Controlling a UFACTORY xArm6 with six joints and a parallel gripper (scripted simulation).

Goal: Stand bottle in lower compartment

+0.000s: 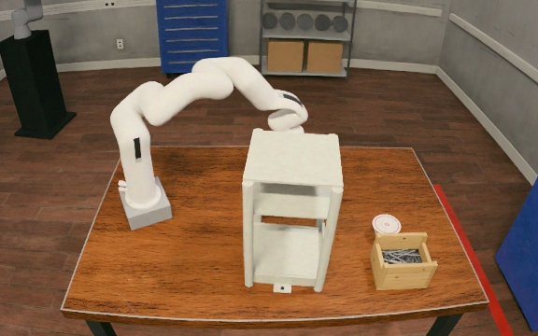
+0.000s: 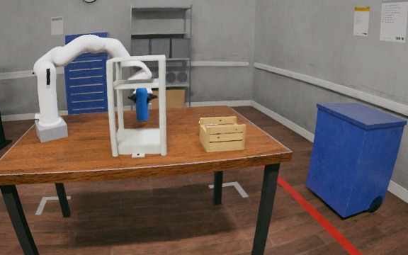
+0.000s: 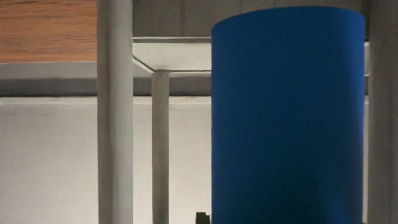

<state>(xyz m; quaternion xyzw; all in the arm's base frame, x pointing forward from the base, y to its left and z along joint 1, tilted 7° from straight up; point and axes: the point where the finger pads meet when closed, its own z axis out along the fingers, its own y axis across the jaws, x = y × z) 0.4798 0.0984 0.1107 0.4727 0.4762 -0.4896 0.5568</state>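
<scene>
Now: the shelving unit 20 cm to the right of my hand, 3 cm above it and 1 cm ahead of it. Also, from my hand: white round disc 33 cm ahead, 12 cm below, 6 cm to the right; wooden crate 37 cm ahead, 21 cm to the right, 11 cm below; blue bottle 3 cm above.
</scene>
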